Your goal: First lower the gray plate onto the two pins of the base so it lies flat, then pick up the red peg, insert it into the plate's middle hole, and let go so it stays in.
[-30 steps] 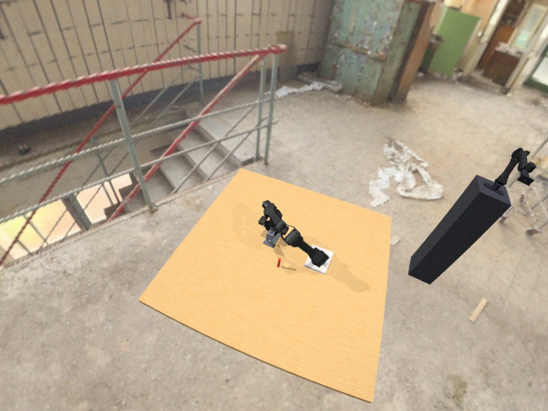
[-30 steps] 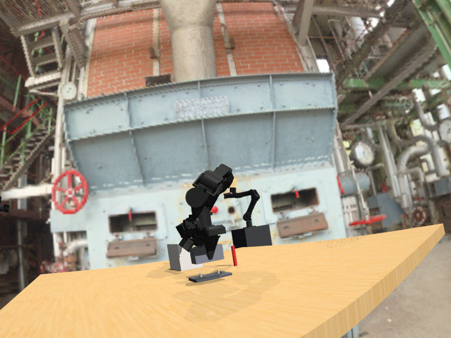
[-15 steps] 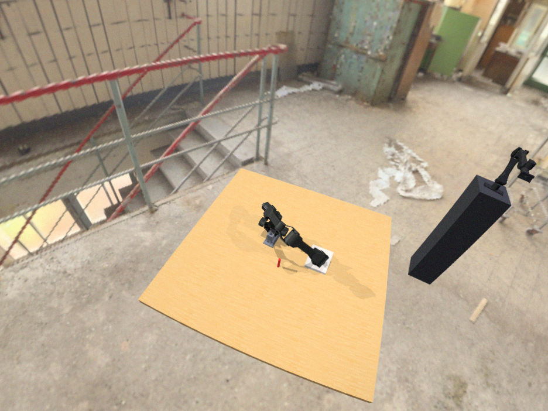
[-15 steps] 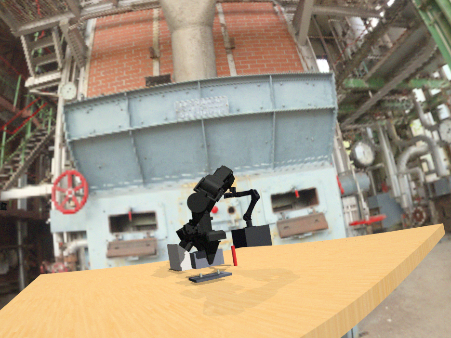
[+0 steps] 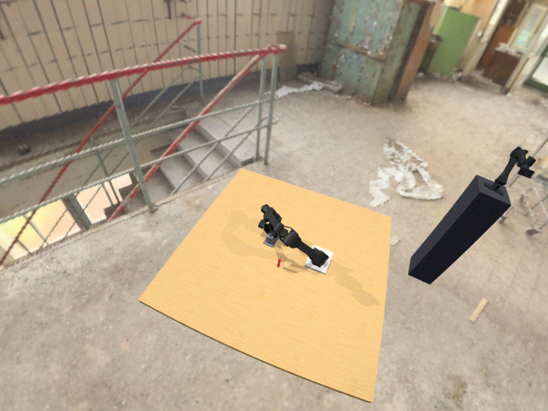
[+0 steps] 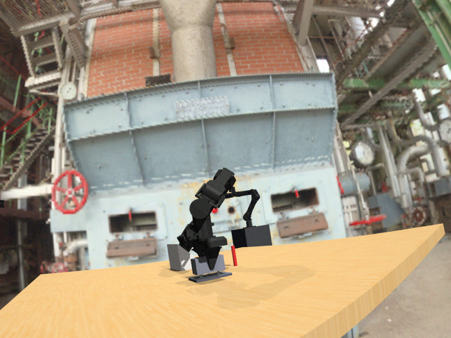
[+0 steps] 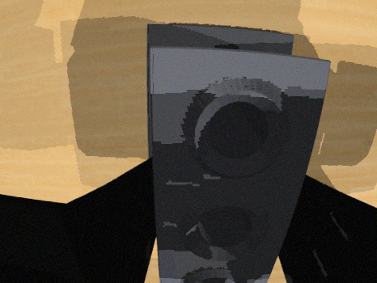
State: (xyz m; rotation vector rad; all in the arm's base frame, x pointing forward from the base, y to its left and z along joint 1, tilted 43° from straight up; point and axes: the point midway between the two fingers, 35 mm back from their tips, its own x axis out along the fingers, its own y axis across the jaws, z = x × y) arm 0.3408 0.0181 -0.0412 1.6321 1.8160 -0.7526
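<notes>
Now: the dark flat base 20 mm below my gripper tip. Round my gripper tip: red peg (130 mm behind, 160 mm to the left, 10 mm above); gray plate (30 mm above).
</notes>
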